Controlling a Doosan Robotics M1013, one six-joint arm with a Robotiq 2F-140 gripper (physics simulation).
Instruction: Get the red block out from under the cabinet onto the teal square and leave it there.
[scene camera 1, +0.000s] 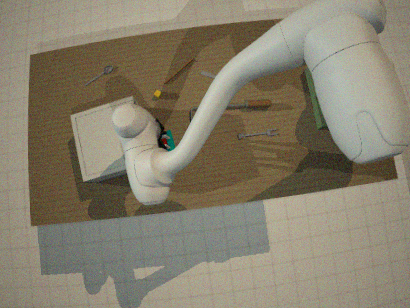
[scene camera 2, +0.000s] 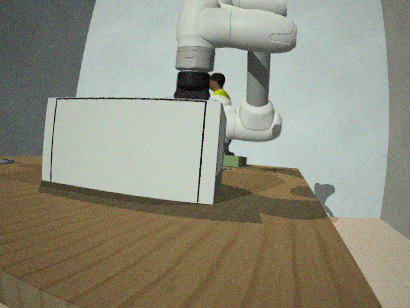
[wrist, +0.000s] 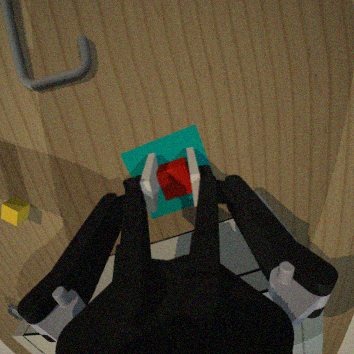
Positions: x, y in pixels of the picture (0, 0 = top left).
My gripper (wrist: 172, 162): 0.23 m from the lens. A red block (wrist: 173, 176): 0.20 m from the lens.
